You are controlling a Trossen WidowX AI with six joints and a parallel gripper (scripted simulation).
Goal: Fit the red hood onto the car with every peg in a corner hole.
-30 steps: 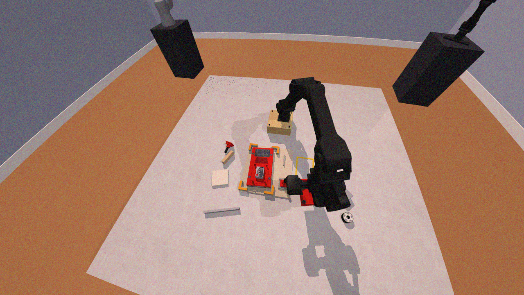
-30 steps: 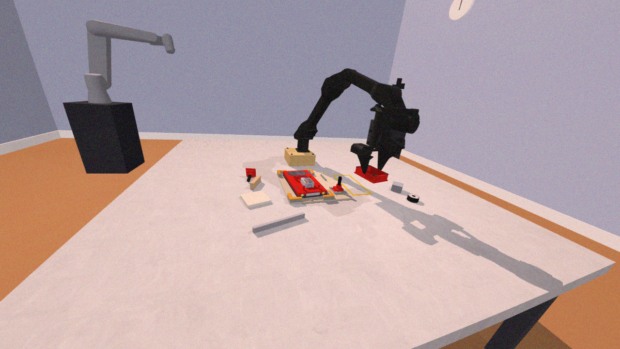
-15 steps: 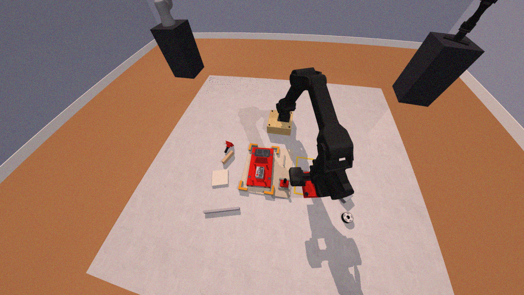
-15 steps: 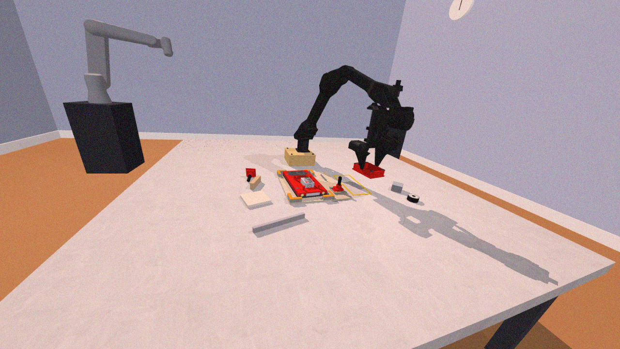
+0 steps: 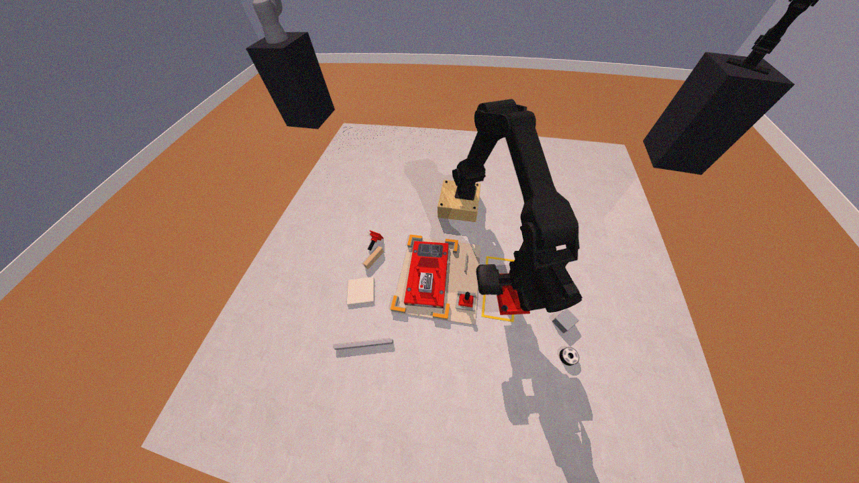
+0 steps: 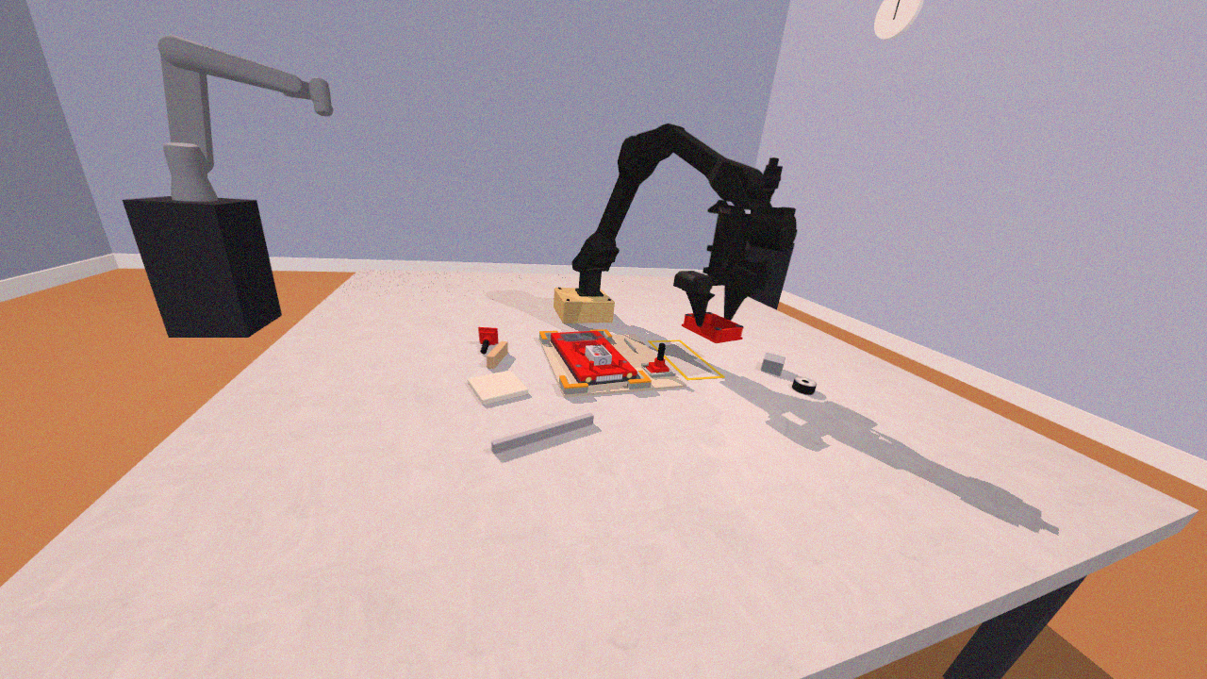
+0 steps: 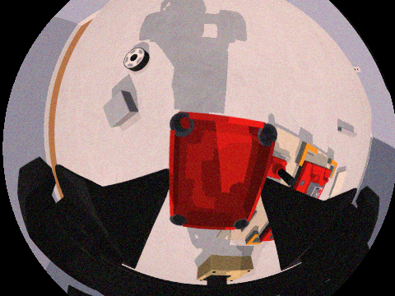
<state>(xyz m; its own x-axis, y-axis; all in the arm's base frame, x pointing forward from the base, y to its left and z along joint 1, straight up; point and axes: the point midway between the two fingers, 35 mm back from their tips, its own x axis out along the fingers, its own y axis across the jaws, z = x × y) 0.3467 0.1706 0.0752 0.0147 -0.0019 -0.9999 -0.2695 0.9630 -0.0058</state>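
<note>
Right now my gripper tip is 160 mm to the right of the grey block, 80 mm above it and 10 mm short of it. Round my gripper tip: red hood: 10 mm below; then black-and-white wheel: 160 mm to the left, 90 mm below, 90 mm ahead; then grey engine block: 220 mm to the right, 70 mm below, 10 mm behind.
</note>
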